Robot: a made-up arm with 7 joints.
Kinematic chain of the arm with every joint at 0, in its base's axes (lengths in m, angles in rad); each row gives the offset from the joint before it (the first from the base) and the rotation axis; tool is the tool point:
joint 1: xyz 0 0 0 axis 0 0.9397 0.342
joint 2: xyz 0 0 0 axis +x
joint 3: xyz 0 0 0 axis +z
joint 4: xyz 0.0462 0 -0.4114 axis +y
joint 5: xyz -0.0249 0 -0.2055 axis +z
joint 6: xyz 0 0 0 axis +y
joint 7: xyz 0 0 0 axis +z
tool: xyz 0 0 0
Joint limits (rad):
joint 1: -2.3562..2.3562
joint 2: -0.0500..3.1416
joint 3: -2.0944..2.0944
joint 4: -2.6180..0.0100
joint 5: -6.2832..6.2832
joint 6: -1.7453..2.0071
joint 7: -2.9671..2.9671
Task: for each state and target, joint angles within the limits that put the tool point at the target. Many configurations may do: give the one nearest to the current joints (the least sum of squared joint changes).
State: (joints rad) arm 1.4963 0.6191 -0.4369 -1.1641 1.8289 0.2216 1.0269
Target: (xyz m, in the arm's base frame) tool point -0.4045 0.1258 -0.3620
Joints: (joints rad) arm 1.1975 0.5210 -0.4217 -1.2069 1.8289 0.2216 1.0269
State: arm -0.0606 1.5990 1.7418 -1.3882 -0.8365 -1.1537 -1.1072
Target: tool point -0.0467 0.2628 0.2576
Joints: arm -0.0577 1.7249 1.7438 -2.2667 -0.8365 -1.1537 -1.1072
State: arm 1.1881 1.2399 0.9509 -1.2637 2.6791 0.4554 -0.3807
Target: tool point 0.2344 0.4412 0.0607
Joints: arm 1.2619 1.9220 0.8787 -1.5733 2.6791 0.4554 -0.3807
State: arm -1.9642 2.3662 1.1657 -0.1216 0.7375 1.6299 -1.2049
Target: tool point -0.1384 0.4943 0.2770
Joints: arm -1.7786 1.8326 0.9503 -0.9775 0.7375 1.6299 -1.2049
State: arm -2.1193 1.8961 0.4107 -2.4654 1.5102 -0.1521 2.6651
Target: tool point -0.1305 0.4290 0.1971
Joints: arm -2.2887 1.5804 1.0997 -1.6528 1.5102 -0.1521 2.6651
